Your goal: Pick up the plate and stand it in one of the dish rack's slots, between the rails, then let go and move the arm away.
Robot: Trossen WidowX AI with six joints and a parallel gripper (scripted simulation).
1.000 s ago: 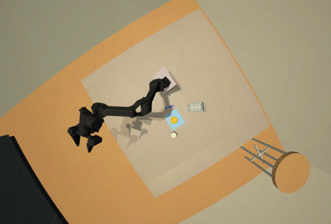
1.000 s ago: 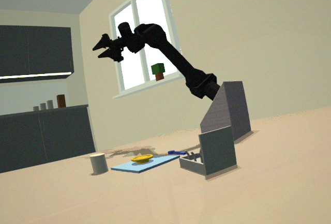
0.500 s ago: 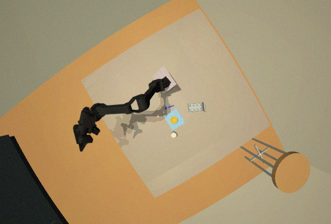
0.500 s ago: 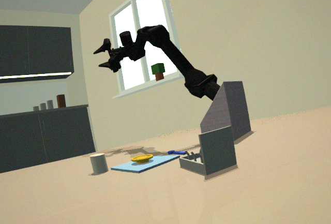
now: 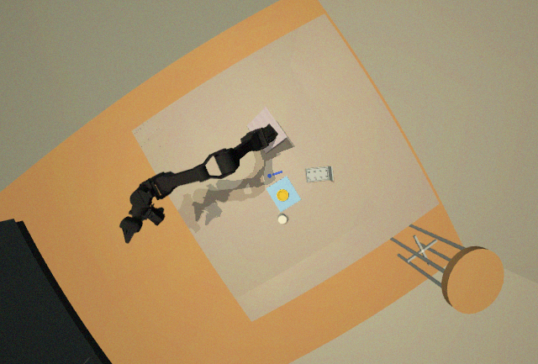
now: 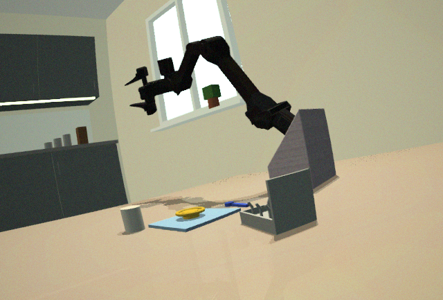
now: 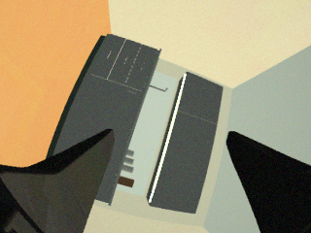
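Right now my gripper tip is 500 mm to the right of the yellow plate, 400 mm above it and 300 mm short of it. The rest, counted from my gripper tip: blue utensil 540 mm to the left, 410 mm below, 180 mm ahead; then white cup 420 mm to the left, 390 mm below, 390 mm ahead; then grey dish rack 720 mm to the left, 390 mm below, 340 mm ahead.
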